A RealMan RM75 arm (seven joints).
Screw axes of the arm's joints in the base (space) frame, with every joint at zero. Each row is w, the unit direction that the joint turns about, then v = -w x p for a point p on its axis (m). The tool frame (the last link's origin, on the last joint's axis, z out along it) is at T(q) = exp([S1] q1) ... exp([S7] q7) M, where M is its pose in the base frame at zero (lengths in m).
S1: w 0 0 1 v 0.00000 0.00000 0.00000
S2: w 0 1 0 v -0.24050 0.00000 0.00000
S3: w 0 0 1 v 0.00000 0.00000 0.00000
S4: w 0 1 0 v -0.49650 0.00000 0.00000
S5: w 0 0 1 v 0.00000 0.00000 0.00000
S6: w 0 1 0 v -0.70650 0.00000 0.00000
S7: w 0 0 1 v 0.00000 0.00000 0.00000
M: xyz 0.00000 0.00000 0.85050 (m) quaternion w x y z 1 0 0 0
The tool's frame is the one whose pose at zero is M.
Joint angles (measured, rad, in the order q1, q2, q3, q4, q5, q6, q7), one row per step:
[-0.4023, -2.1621, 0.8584, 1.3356, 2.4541, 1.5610, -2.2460]
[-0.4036, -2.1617, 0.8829, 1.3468, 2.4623, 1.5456, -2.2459]
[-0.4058, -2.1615, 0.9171, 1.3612, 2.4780, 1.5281, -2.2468]
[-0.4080, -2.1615, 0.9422, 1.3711, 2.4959, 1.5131, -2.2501]
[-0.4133, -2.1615, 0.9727, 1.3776, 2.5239, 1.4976, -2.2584]
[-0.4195, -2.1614, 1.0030, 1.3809, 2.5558, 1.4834, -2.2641]
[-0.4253, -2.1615, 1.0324, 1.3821, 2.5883, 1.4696, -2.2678]
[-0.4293, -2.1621, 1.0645, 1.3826, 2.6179, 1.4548, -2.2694]
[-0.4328, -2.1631, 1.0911, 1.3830, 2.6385, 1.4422, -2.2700]
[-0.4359, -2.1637, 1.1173, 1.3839, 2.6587, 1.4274, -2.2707]
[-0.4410, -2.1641, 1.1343, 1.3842, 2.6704, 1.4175, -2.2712]
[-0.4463, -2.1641, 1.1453, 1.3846, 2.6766, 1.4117, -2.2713]
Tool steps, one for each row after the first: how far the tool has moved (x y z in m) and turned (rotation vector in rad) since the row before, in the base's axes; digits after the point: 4 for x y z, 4 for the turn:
[0.0032, 0.0029, -0.0008, 0.0018, 0.0244, -0.0200]
[0.0042, 0.0033, -0.0017, -0.0023, 0.0350, -0.0256]
[0.0024, 0.0026, -0.0012, -0.0001, 0.0302, -0.0151]
[0.0024, 0.0028, -0.0024, -0.0054, 0.0380, -0.0119]
[0.0017, 0.0026, -0.0028, -0.0085, 0.0413, -0.0124]
[0.0012, 0.0023, -0.0029, -0.0093, 0.0416, -0.0128]
[0.0014, 0.0019, -0.0036, -0.0108, 0.0402, -0.0163]
[0.0019, 0.0016, -0.0032, -0.0085, 0.0294, -0.0165]
[0.0019, 0.0019, -0.0028, -0.0053, 0.0294, -0.0178]
[0.0025, 0.0020, -0.0019, -0.0032, 0.0176, -0.0153]
[0.0025, 0.0017, -0.0012, -0.0024, 0.0103, -0.0125]

